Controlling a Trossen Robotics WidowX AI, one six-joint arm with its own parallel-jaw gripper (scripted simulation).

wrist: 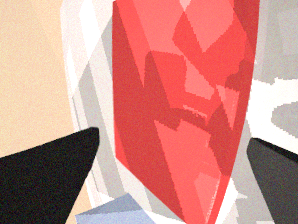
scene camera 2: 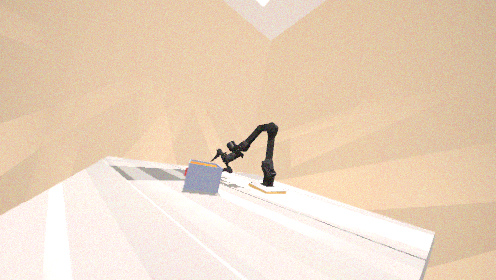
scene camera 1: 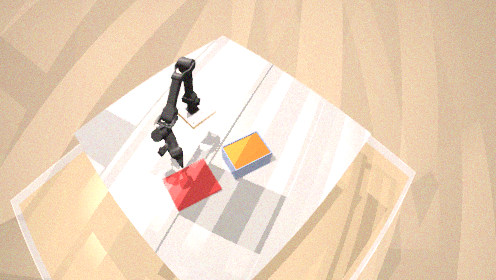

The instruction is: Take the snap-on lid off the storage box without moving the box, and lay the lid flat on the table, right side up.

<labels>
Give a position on a storage box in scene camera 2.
201,176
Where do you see a red lid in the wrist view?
181,83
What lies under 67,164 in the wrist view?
My gripper.
</labels>
